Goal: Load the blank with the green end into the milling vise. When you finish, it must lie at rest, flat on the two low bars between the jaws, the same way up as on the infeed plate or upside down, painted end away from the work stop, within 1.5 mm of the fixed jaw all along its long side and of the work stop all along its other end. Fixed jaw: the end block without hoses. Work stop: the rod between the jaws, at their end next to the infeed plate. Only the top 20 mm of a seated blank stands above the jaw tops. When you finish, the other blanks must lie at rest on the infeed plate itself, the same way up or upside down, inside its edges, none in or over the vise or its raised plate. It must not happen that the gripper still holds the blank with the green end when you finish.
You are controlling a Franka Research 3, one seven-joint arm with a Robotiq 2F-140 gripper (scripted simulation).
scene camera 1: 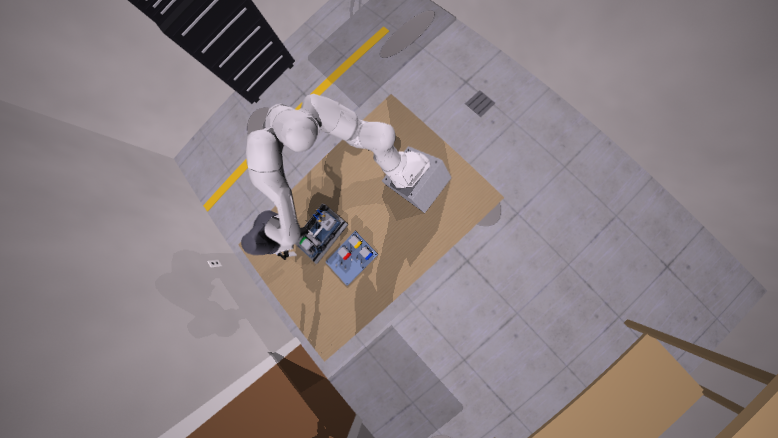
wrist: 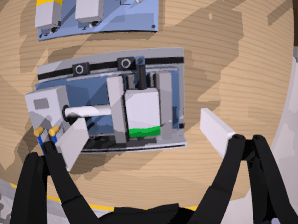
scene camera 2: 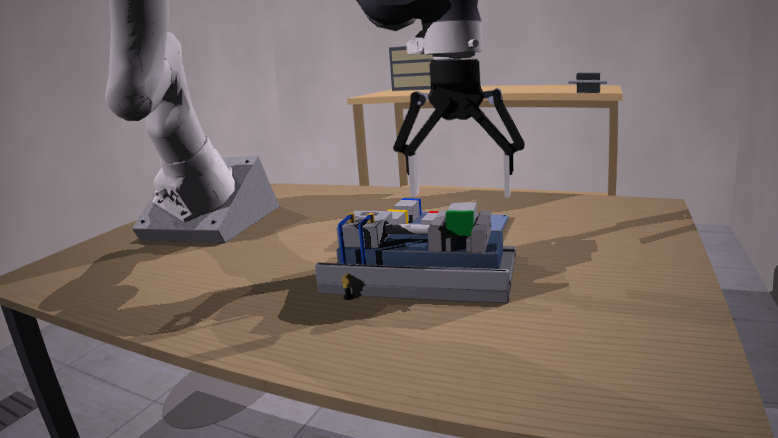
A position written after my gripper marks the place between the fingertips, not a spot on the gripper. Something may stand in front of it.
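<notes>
Visible here is a green-ended blank point(scene camera 2: 460, 217), found also at point(wrist: 142, 106). My gripper point(scene camera 2: 460, 195) is visible too, found also at point(wrist: 143, 123).
</notes>
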